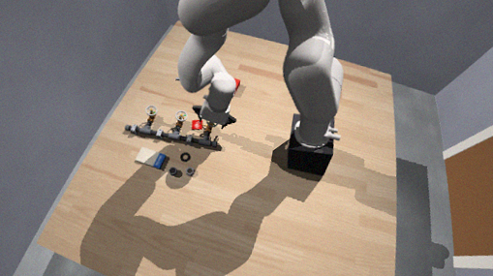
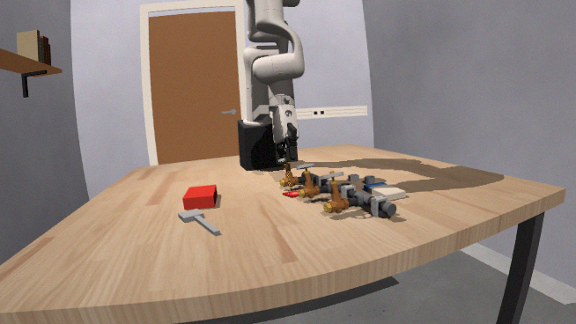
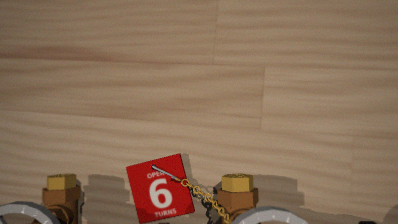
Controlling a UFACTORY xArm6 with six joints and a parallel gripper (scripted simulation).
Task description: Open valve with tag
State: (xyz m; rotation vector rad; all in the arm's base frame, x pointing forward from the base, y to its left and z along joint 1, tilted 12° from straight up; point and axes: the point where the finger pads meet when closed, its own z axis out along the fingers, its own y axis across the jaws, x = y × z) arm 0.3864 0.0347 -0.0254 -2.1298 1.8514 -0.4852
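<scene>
My gripper is now 8 cm short of the red tag, 8 cm above it and 1 cm to the left of it. Also, from my hand: grey hammer-like tool (25 cm to the right, 21 cm ahead, 8 cm below); then grey box (21 cm to the left, 19 cm ahead, 8 cm below); then red box (25 cm to the right, 7 cm below, 5 cm ahead).
</scene>
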